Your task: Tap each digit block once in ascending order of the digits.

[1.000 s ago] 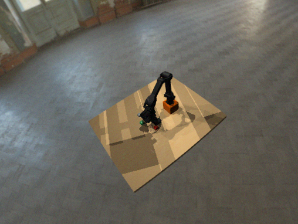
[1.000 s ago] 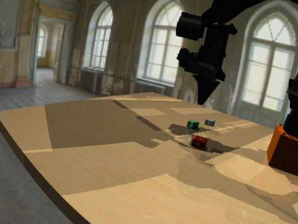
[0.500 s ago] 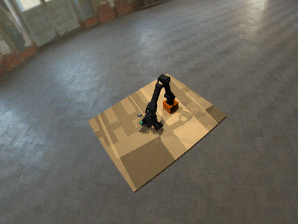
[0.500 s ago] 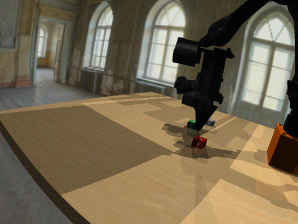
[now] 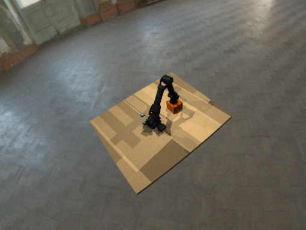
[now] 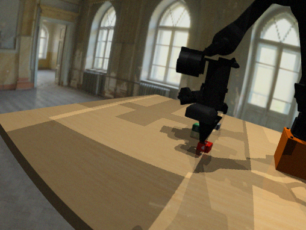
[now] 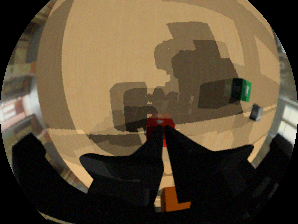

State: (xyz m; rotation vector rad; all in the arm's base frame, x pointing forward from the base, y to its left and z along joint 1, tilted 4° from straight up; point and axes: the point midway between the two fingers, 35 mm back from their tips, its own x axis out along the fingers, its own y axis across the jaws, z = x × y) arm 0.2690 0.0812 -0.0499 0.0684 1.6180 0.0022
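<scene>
Now: gripper tip 10 mm past the red block and 10 mm above it. From my gripper tip the other things lie so: green block 50 mm ahead, 130 mm to the right, 10 mm below; then grey block 10 mm ahead, 230 mm to the right, 10 mm below.
</scene>
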